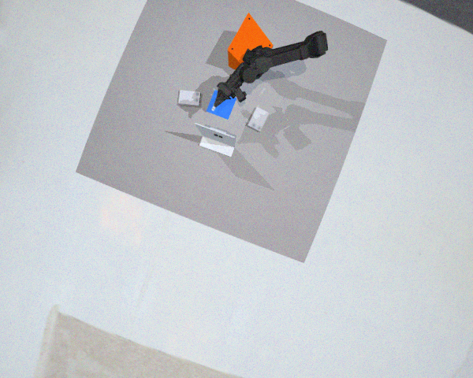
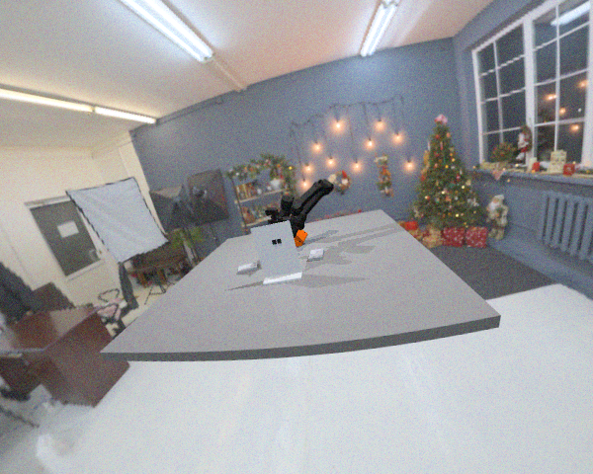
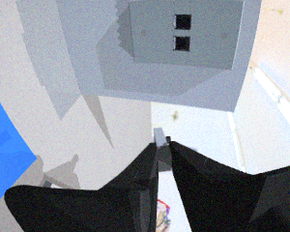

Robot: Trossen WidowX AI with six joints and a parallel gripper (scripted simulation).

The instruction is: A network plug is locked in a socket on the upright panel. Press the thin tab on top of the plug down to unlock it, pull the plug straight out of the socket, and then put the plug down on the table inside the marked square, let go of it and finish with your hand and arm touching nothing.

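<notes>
The blue marked square is 70 mm behind my gripper tip, 10 mm to the right of it and 170 mm below it. The rest, counted from my gripper tip: pale network plug: right at my gripper tip; grey upright panel: 110 mm ahead, 60 mm to the left, 60 mm below.
</notes>
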